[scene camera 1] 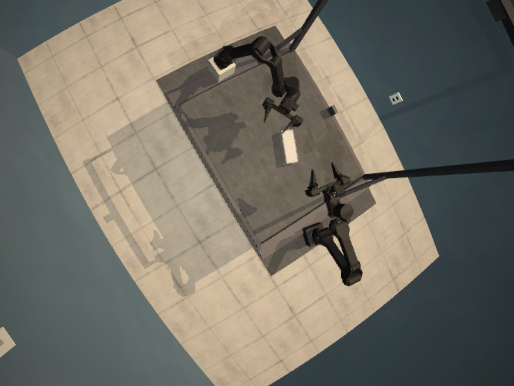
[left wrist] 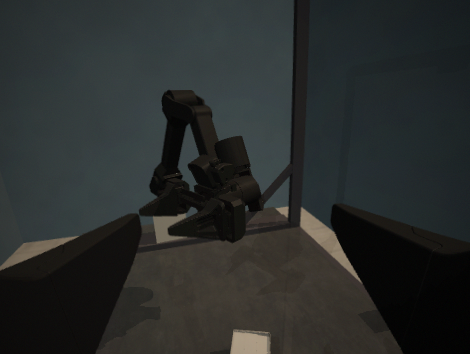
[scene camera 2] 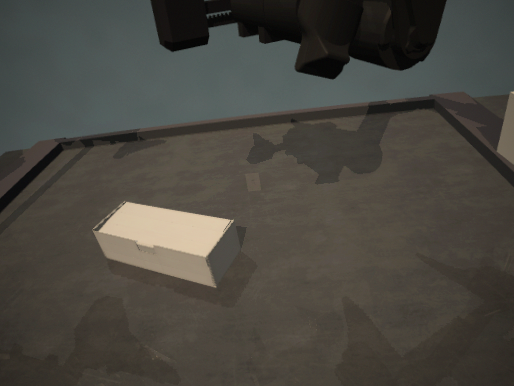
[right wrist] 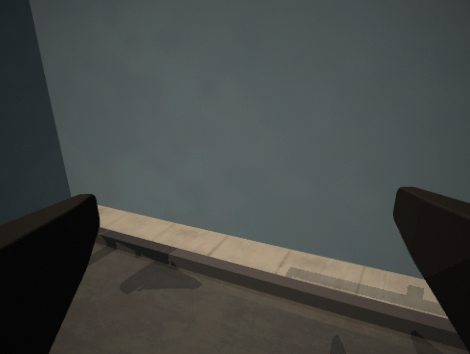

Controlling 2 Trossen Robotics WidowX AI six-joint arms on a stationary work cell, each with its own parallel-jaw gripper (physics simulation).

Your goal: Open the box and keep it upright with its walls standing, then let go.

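The white oblong box [scene camera 1: 290, 146] [scene camera 2: 165, 230] [left wrist: 251, 342] stands upright on the dark table with its lid down; scene camera 2 shows a small tab at the upper edge of a long side. Part of the box shows at the left wrist view's bottom edge. My left gripper [scene camera 1: 323, 168] is open and empty, below and right of the box in scene camera 1. My right gripper [scene camera 1: 274, 125] [left wrist: 152, 221] [right wrist: 248, 205] is open and empty, up and left of the box there. The box does not show in the right wrist view.
The dark table [scene camera 1: 240, 175] [scene camera 2: 350, 225] has a raised rim [scene camera 2: 250, 120] [right wrist: 250, 277]. A pale block [scene camera 1: 221, 72] [scene camera 2: 507, 130] is under the right arm's base. Dark frame posts [scene camera 1: 450, 167] [left wrist: 300, 100] rise at the table's side. The right arm [scene camera 2: 325, 30] crosses scene camera 2's top.
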